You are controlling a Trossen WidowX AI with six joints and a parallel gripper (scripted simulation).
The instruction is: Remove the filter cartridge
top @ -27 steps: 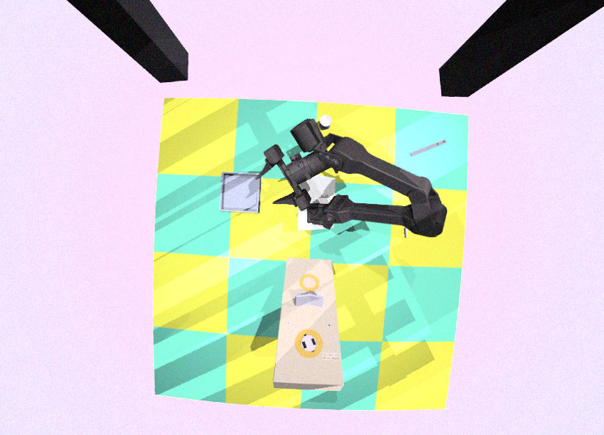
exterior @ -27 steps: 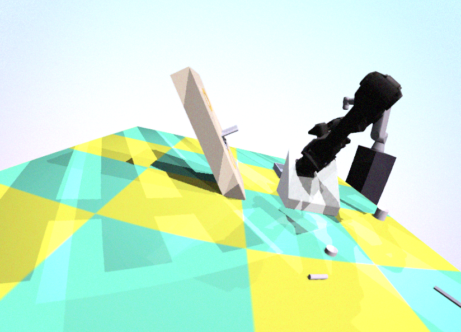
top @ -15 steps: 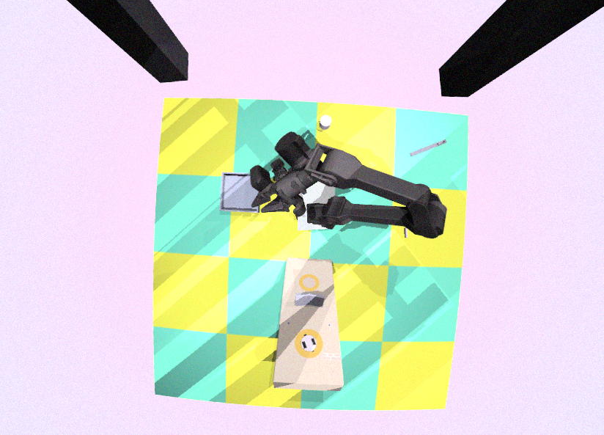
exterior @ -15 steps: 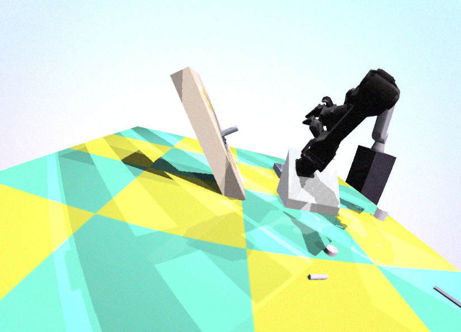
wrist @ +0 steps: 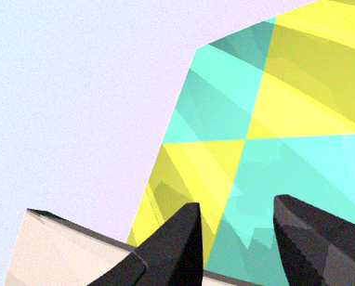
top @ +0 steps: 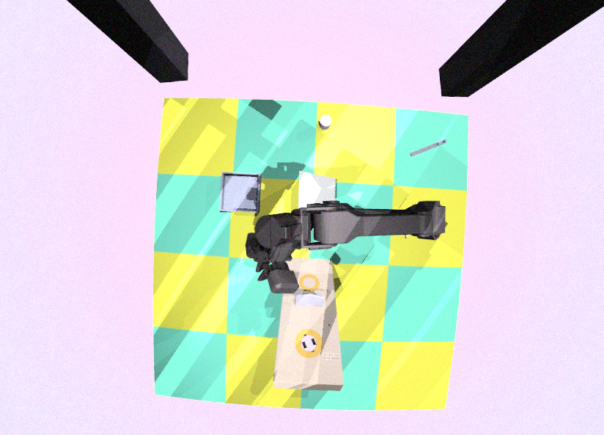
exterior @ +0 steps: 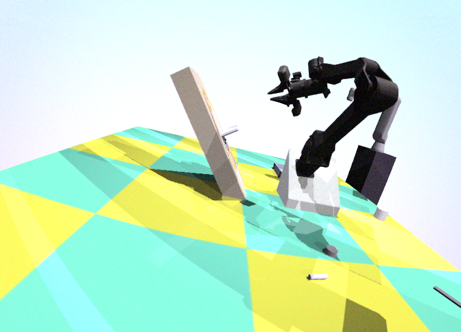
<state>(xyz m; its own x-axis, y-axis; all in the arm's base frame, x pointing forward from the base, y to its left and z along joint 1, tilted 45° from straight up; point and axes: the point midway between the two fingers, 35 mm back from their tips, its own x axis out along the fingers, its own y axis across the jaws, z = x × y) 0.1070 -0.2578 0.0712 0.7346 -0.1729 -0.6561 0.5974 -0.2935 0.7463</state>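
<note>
My gripper tip is 230 mm short of the round filter cartridge, 120 mm to the right of it and 70 mm above it. The rest, counted from my gripper tip: short peg 530 mm to the left, 320 mm below, 50 mm behind; beige service panel 190 mm ahead, 150 mm below, 120 mm to the left; grey tray 320 mm below, 240 mm behind, 120 mm to the right.
</note>
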